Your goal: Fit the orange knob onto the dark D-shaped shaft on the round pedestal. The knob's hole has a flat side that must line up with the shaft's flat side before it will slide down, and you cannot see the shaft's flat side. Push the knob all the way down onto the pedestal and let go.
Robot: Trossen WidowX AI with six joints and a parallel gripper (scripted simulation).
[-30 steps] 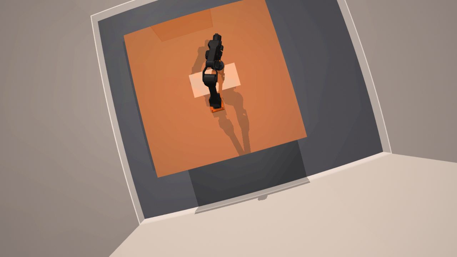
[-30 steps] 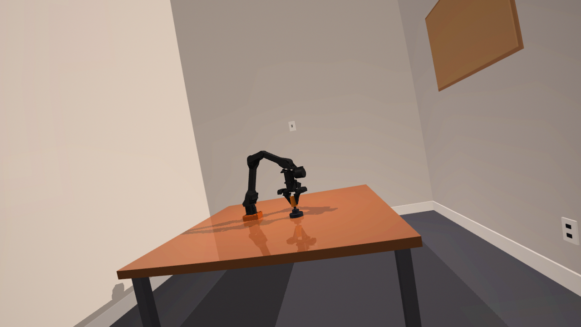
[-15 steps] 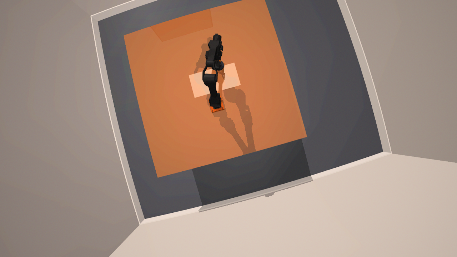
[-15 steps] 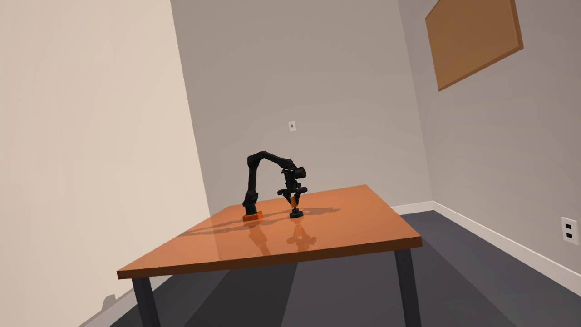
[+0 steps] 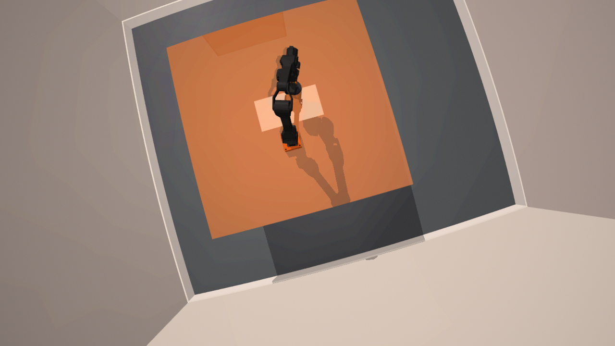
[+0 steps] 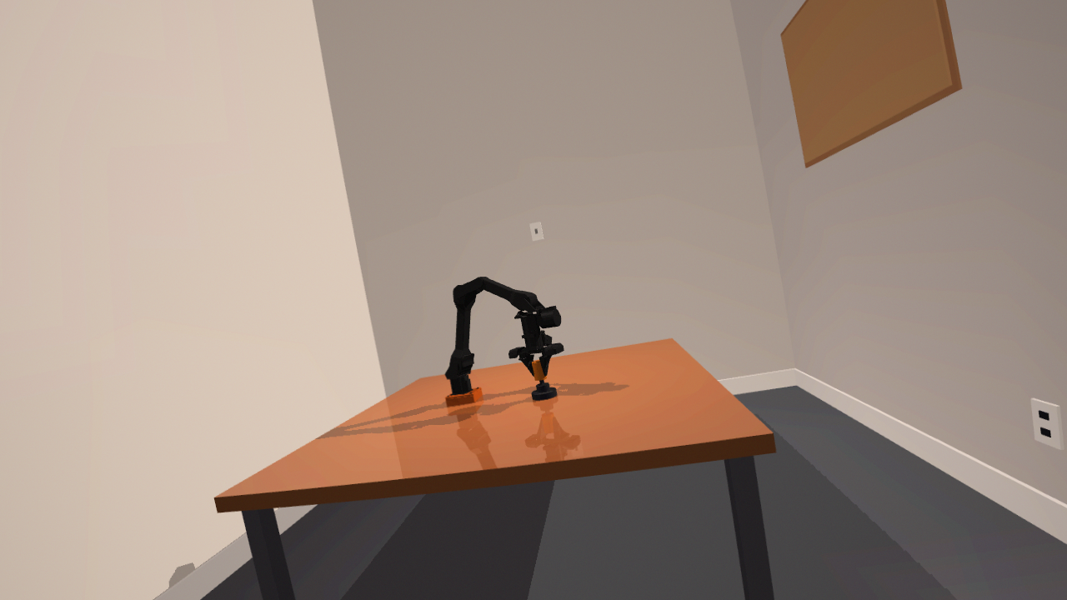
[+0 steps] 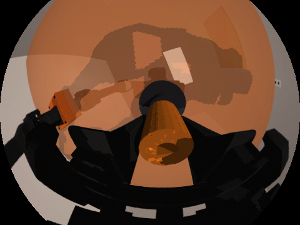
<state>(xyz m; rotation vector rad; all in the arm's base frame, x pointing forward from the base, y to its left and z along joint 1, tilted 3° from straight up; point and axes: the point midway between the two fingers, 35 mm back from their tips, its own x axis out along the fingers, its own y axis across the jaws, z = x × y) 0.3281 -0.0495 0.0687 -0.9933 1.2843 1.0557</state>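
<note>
The orange knob lies 20 mm above my gripper tip. From my gripper tip the other things lie so: dark round pedestal 40 mm below.
</note>
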